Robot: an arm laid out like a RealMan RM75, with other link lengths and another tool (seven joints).
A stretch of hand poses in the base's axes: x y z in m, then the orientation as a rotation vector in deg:
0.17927 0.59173 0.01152 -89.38 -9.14 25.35
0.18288 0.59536 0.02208 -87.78 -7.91 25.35
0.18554 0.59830 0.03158 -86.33 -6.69 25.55
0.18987 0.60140 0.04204 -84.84 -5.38 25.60
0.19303 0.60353 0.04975 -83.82 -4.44 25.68
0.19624 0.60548 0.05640 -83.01 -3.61 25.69
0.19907 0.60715 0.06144 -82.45 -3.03 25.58
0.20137 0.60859 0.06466 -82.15 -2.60 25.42
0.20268 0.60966 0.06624 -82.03 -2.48 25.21
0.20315 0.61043 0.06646 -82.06 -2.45 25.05
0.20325 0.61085 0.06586 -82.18 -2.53 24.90
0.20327 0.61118 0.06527 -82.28 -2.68 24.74
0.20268 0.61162 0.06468 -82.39 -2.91 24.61
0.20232 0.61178 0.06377 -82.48 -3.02 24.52
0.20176 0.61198 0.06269 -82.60 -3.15 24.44
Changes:
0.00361 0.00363 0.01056 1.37 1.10 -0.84
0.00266 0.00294 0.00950 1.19 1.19 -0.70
0.00433 0.00310 0.01046 1.23 1.18 -0.85
0.00316 0.00213 0.00771 0.82 0.86 -0.58
0.00321 0.00195 0.00665 0.64 0.71 -0.55
0.00283 0.00167 0.00504 0.46 0.43 -0.46
0.00230 0.00144 0.00322 0.24 0.25 -0.39
0.00131 0.00107 0.00158 0.12 -0.02 -0.23
0.00047 0.00077 0.00022 -0.02 -0.08 -0.13
0.00010 0.00042 -0.00060 -0.09 -0.16 -0.05
0.00002 0.00033 -0.00059 -0.05 -0.21 -0.01
-0.00059 0.00044 -0.00059 -0.05 -0.25 0.06
-0.00036 0.00016 -0.00091 -0.06 -0.14 0.01
-0.00056 0.00020 -0.00108 -0.09 -0.16 0.03

